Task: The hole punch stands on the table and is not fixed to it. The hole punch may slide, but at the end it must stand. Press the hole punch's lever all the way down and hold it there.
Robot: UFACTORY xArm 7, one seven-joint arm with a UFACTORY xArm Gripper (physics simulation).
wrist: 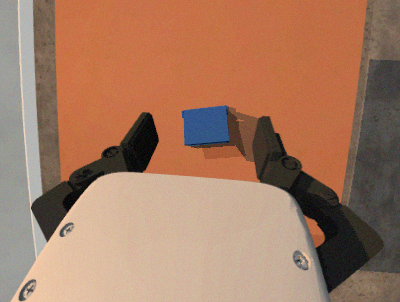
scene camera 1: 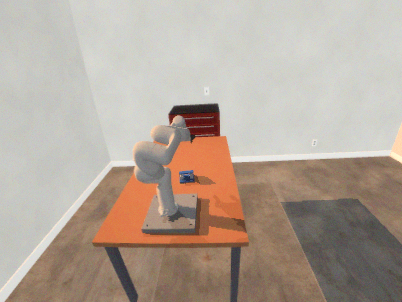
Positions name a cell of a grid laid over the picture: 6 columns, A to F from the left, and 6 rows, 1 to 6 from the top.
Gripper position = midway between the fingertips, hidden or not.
Observation:
In view: my gripper (wrist: D3) and a lever (wrist: D3).

